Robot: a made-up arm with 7 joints.
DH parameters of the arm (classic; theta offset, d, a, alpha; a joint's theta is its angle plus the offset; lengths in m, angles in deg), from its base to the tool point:
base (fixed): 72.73 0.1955 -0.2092 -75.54
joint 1: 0 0.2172 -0.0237 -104.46
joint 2: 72.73 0.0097 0.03 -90
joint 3: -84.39 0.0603 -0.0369 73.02
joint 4: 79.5 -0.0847 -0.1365 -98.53
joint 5: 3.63 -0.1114 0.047 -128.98
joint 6: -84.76 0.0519 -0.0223 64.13
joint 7: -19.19 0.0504 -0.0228 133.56
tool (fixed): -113.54 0.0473 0 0
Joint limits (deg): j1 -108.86..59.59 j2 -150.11..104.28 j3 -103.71..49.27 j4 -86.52..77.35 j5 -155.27..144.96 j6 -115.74..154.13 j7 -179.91..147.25
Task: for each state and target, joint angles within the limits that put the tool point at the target. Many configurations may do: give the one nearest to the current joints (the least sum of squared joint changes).
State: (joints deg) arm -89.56 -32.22 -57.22 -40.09 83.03 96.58 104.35
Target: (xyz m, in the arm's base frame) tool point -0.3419 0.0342 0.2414
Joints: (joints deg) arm -63.82 -57.19 -69.26 0.87 76.05 102.03 112.35
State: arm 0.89 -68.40 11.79 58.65 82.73 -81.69 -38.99
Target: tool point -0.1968 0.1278 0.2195
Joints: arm -12.66 -83.76 29.08 55.08 82.88 -86.11 -40.39
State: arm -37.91 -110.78 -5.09 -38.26 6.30 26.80 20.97
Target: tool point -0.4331 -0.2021 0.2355
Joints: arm -36.70 -122.71 -1.28 -44.80 7.21 27.12 17.02
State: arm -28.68 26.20 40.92 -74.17 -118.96 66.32 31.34
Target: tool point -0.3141 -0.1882 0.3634
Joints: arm -45.15 26.00 28.19 -84.33 -117.64 71.70 33.02
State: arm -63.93 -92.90 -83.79 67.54 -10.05 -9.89 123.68
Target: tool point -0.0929 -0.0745 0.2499
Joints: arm -92.90 -118.57 -82.15 77.35 -33.58 -2.94 122.10
